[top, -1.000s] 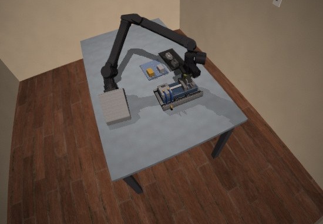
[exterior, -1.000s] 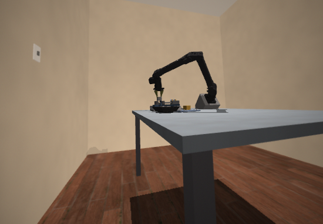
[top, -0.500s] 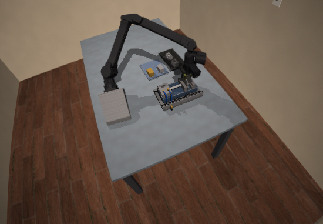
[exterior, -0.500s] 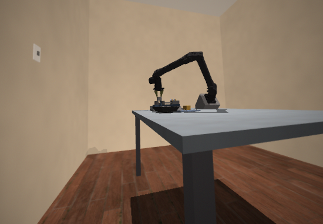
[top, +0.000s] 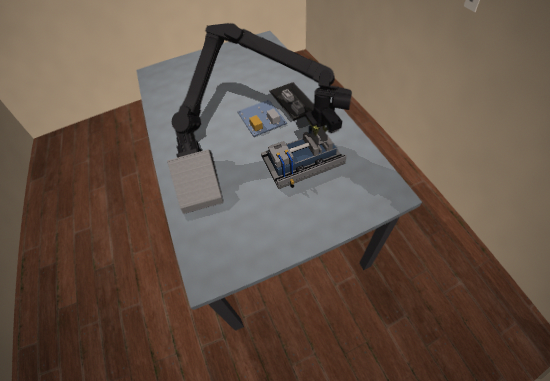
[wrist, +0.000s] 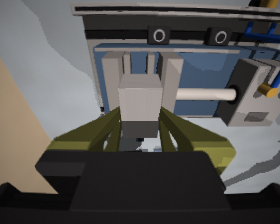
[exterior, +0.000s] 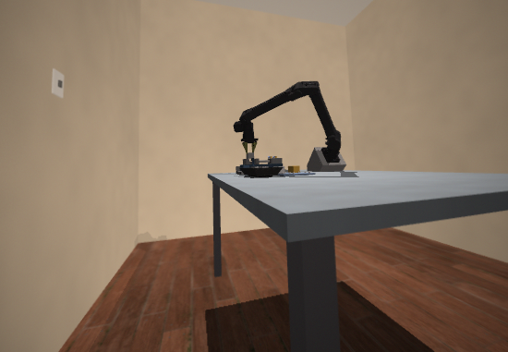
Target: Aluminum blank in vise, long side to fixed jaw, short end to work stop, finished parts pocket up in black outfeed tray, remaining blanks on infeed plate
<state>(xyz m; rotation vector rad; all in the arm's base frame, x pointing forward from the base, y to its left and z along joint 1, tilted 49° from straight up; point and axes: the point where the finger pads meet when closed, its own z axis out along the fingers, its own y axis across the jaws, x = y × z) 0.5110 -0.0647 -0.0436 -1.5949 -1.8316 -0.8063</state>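
The blue vise base is 9 cm below my hand and 7 cm behind it. Also, from my hand: yellow brass blank: 24 cm to the left, 21 cm behind, 11 cm below.
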